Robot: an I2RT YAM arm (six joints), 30 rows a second.
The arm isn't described. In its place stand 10 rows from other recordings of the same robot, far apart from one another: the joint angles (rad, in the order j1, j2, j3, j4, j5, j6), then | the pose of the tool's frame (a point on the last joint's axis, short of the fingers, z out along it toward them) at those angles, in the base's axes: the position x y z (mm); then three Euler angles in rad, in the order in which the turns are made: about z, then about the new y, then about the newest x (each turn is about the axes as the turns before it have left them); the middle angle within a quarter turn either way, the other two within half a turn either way.
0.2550 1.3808 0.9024 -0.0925 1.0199 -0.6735 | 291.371 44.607 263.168 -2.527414 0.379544 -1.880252
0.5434 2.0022 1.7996 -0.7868 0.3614 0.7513 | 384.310 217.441 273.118 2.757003 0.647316 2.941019
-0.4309 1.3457 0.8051 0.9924 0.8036 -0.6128 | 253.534 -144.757 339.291 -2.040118 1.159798 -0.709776
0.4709 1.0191 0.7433 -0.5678 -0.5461 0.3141 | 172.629 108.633 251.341 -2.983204 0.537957 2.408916
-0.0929 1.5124 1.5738 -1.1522 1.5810 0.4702 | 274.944 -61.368 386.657 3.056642 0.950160 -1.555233
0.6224 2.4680 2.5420 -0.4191 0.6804 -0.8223 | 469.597 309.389 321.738 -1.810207 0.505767 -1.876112
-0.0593 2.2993 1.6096 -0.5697 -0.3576 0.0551 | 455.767 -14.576 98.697 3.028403 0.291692 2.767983
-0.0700 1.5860 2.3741 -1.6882 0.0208 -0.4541 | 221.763 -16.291 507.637 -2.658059 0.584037 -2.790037
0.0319 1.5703 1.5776 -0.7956 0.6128 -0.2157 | 337.611 -9.712 366.159 -2.888750 0.645271 -2.383448
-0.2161 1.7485 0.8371 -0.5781 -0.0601 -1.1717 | 267.188 -56.466 107.290 -2.181298 0.086826 -3.089812
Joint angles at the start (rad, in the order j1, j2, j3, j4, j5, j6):
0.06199, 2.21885, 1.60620, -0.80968, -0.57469, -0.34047
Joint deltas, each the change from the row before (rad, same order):
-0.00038, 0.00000, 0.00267, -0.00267, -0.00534, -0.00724
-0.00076, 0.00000, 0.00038, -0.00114, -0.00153, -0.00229
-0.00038, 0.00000, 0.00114, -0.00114, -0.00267, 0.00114
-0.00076, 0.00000, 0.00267, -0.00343, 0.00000, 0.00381
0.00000, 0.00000, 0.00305, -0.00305, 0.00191, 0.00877
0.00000, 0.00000, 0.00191, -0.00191, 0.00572, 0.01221
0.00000, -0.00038, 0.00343, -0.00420, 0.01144, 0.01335
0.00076, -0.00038, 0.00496, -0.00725, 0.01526, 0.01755
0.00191, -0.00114, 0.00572, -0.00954, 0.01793, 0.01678
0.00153, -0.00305, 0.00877, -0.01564, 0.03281, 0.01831
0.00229, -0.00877, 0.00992, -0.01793, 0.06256, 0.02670
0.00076, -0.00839, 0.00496, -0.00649, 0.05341, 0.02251
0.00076, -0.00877, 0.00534, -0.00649, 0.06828, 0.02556
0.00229, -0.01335, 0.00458, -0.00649, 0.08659, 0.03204
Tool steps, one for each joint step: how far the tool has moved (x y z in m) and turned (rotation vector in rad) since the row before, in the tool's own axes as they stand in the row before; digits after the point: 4 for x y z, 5 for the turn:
-0.0004, 0.0002, -0.0006, -0.00490, -0.00198, -0.00693
0.0001, -0.0002, -0.0002, -0.00141, -0.00028, -0.00124
-0.0002, 0.0000, -0.0003, -0.00239, -0.00109, 0.00145
-0.0003, 0.0000, -0.0007, 0.00003, 0.00024, 0.00486
-0.0005, 0.0002, -0.0006, 0.00180, 0.00064, 0.00877
-0.0002, -0.0001, -0.0004, 0.00541, 0.00185, 0.01221
-0.0004, 0.0000, -0.0008, 0.01077, 0.00388, 0.01356
-0.0005, 0.0003, -0.0009, 0.01386, 0.00643, 0.01792
-0.0006, 0.0008, -0.0011, 0.01603, 0.00810, 0.01654
-0.0006, 0.0009, -0.0025, 0.03036, 0.01253, 0.01887
-0.0008, 0.0013, -0.0047, 0.06031, 0.01542, 0.02432
-0.0006, 0.0002, -0.0041, 0.05333, 0.00579, 0.01908
-0.0006, -0.0004, -0.0044, 0.06821, 0.00651, 0.02224
-0.0005, -0.0002, -0.0061, 0.08676, 0.00409, 0.02677

